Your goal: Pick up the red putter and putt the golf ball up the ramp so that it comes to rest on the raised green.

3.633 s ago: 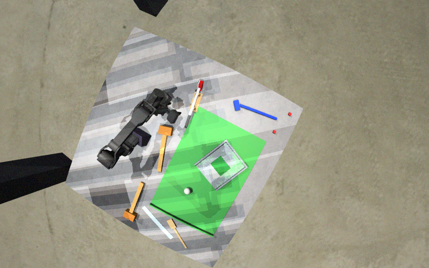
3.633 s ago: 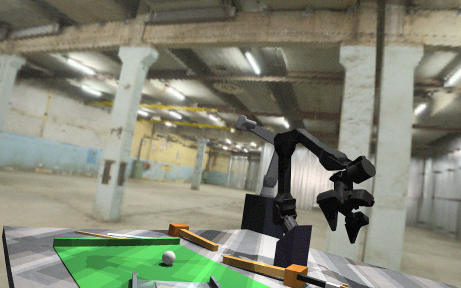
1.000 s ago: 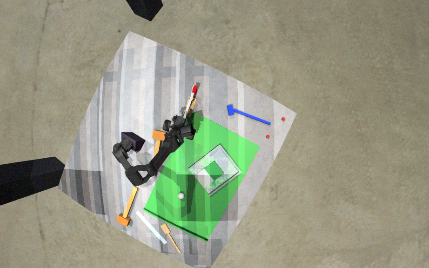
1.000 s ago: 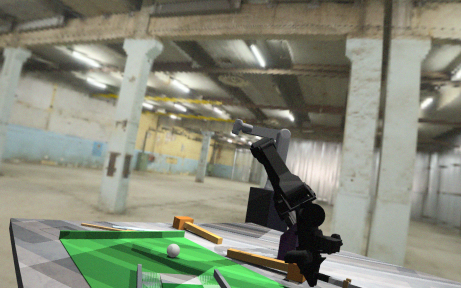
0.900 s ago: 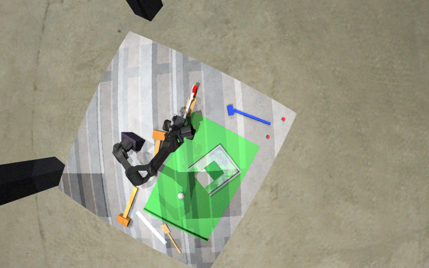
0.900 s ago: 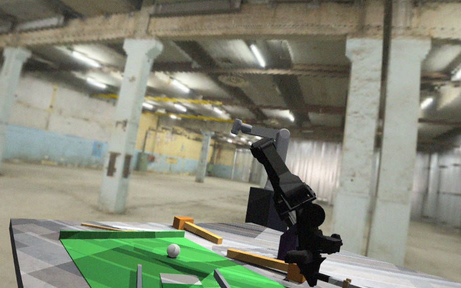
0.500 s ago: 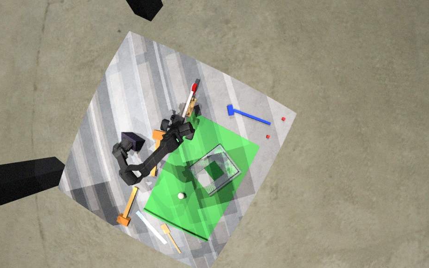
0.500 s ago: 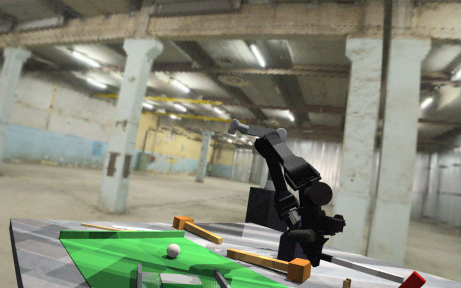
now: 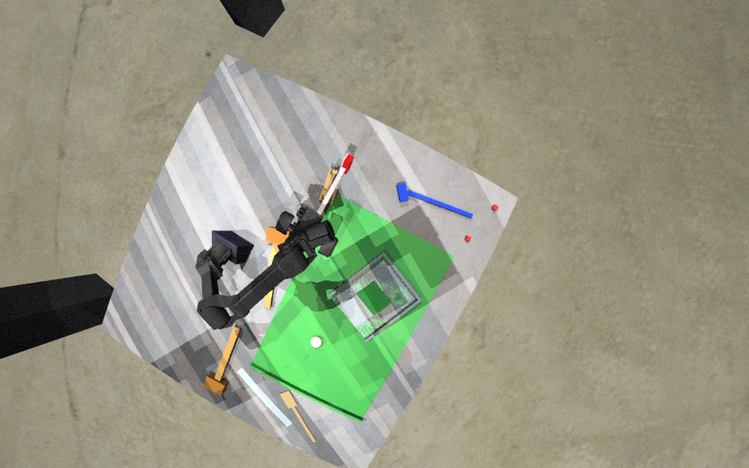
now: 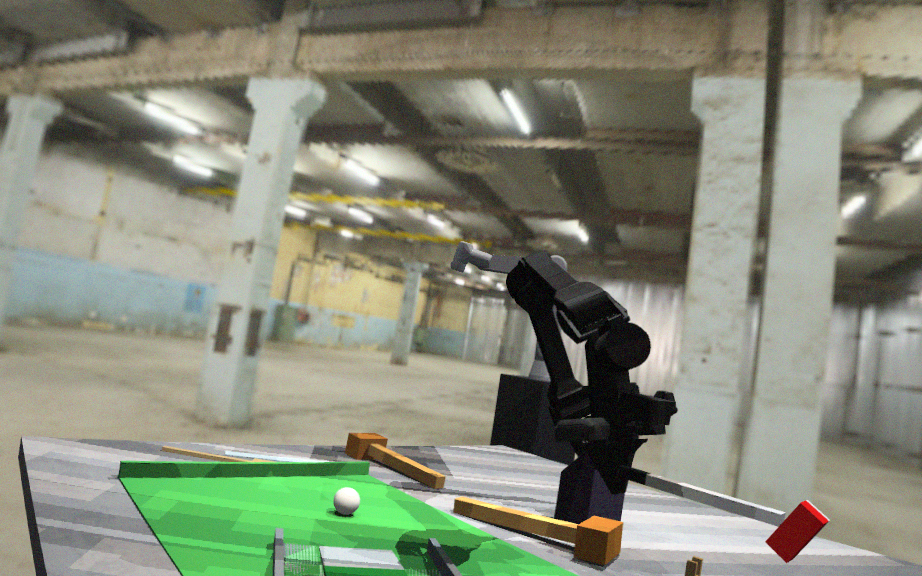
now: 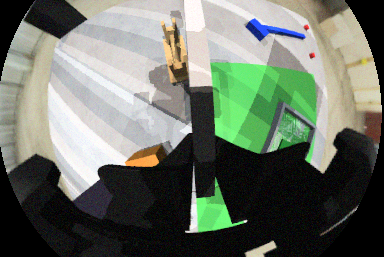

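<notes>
The red putter is 11 cm to the left of my gripper tip, 2 cm above it and 1 cm behind it. Round my gripper tip: white bar (69 cm to the right, 14 cm ahead, 13 cm below); blue putter (30 cm ahead, 29 cm to the left, 12 cm below); white golf ball (36 cm to the right, 20 cm ahead, 11 cm below).
</notes>
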